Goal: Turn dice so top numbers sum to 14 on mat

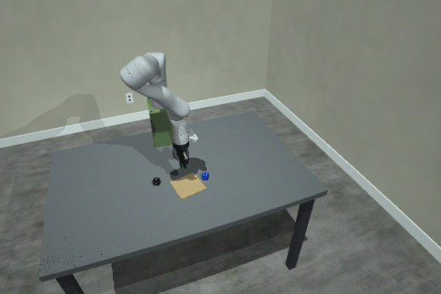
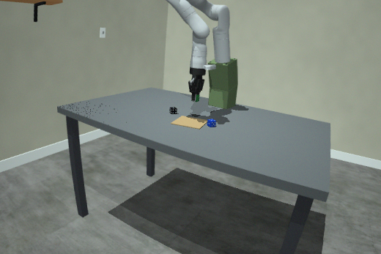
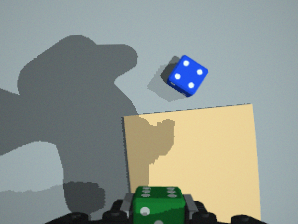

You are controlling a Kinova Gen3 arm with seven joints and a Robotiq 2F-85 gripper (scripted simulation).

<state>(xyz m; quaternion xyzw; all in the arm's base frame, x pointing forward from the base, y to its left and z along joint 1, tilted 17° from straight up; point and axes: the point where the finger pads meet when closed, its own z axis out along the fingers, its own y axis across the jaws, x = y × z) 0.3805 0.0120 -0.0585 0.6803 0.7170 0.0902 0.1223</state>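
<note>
The tan mat lies 110 mm below my hand and 40 mm ahead of it. The rest, counted from my hand: black die: 140 mm to the right, 100 mm below, 30 mm behind; blue die: 110 mm to the left, 100 mm below, 20 mm ahead; green die: right at my hand.
</note>
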